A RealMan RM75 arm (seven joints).
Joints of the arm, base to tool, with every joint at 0 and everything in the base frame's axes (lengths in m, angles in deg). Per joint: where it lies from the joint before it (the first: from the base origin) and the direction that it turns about. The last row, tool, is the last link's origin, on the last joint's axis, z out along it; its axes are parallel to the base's.
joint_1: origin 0 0 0.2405 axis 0 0 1
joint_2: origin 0 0 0 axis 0 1 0
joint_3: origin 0 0 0.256 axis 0 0 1
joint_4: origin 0 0 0 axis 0 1 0
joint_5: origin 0 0 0.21 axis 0 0 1
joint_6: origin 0 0 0 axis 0 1 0
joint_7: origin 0 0 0.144 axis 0 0 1
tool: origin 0 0 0
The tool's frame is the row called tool.
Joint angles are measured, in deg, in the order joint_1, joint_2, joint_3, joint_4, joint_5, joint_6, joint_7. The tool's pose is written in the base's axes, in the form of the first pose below.
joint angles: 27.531 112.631 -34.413 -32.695 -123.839 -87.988 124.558
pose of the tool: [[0.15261 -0.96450 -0.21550 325.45], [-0.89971 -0.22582 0.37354 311.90], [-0.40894 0.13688 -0.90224 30.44], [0 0 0 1]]
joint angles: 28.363 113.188 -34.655 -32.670 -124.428 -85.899 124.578
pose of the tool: [[0.16171 -0.96735 -0.19517 323.64], [-0.89593 -0.22682 0.38192 318.14], [-0.41371 0.11310 -0.90336 25.73], [0 0 0 1]]
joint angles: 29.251 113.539 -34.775 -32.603 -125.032 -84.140 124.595
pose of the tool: [[0.17258 -0.96894 -0.17711 321.62], [-0.89199 -0.23001 0.38916 324.42], [-0.41781 0.09082 -0.90398 22.64], [0 0 0 1]]
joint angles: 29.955 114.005 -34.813 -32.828 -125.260 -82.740 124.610
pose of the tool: [[0.18206 -0.96899 -0.16707 318.72], [-0.88609 -0.23534 0.39933 330.06], [-0.42627 0.07534 -0.90145 20.14], [0 0 0 1]]
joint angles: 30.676 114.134 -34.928 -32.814 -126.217 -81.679 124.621
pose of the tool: [[0.19583 -0.96926 -0.14895 317.58], [-0.88554 -0.24003 0.39775 334.14], [-0.42128 0.05401 -0.90532 18.45], [0 0 0 1]]
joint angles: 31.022 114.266 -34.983 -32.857 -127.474 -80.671 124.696
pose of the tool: [[0.20449 -0.97085 -0.12508 319.02], [-0.88739 -0.23779 0.39495 335.78], [-0.41318 0.03023 -0.91015 16.83], [0 0 0 1]]
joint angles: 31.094 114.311 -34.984 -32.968 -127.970 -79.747 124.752
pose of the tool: [[0.20692 -0.97233 -0.10841 320.83], [-0.88562 -0.23325 0.40160 337.25], [-0.41577 0.01291 -0.90938 16.95], [0 0 0 1]]
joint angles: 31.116 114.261 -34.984 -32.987 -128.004 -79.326 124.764
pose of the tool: [[0.20732 -0.97290 -0.10236 321.63], [-0.88375 -0.23113 0.40690 338.20], [-0.41953 0.00610 -0.90772 17.62], [0 0 0 1]]
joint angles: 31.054 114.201 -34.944 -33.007 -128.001 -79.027 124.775
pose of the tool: [[0.20610 -0.97365 -0.09765 322.71], [-0.88226 -0.22806 0.41184 338.58], [-0.42326 0.00128 -0.90601 18.43], [0 0 0 1]]
